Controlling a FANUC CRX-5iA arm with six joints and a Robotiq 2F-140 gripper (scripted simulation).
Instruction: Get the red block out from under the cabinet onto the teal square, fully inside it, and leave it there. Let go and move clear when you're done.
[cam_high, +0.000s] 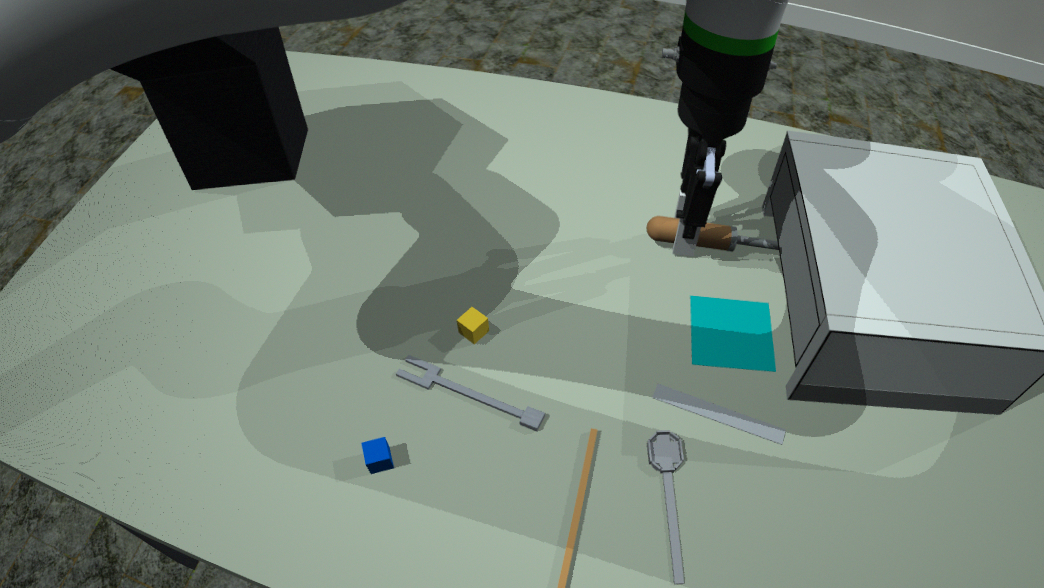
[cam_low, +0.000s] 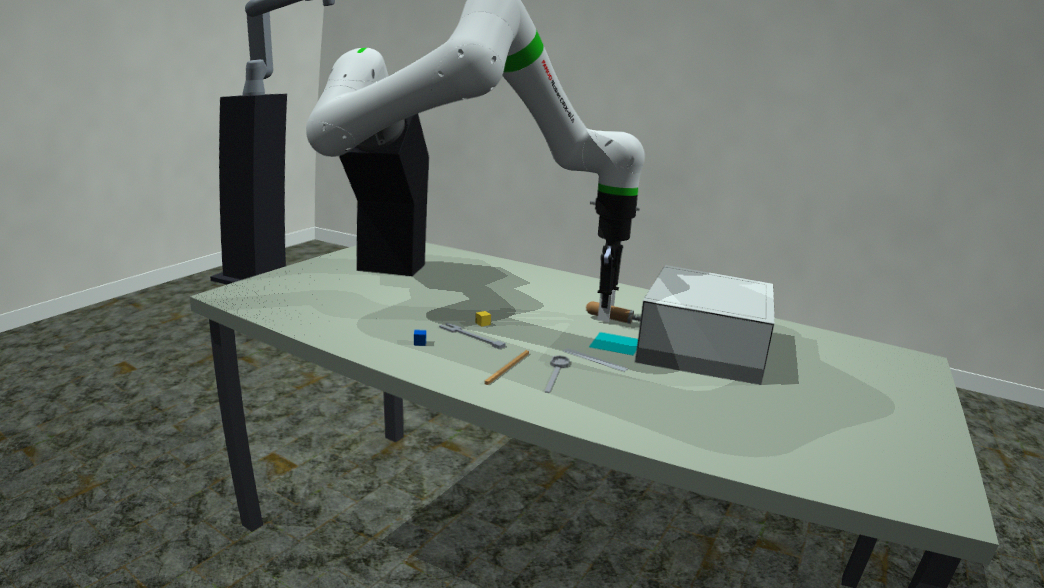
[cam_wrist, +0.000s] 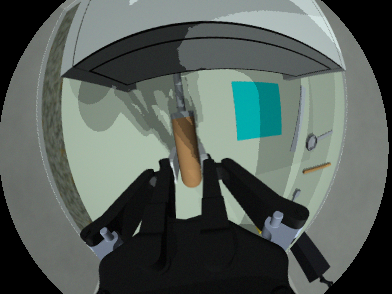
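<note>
My gripper is now 13 cm to the left of the teal square, 6 cm short of it and 4 cm above it. The rest, counted from my hand: yellow cube 24 cm behind, 16 cm to the right, 3 cm below; red block 23 cm ahead, 11 cm to the right, 2 cm below; flat grey bar 24 cm to the right, 4 cm below, 3 cm ahead.
</note>
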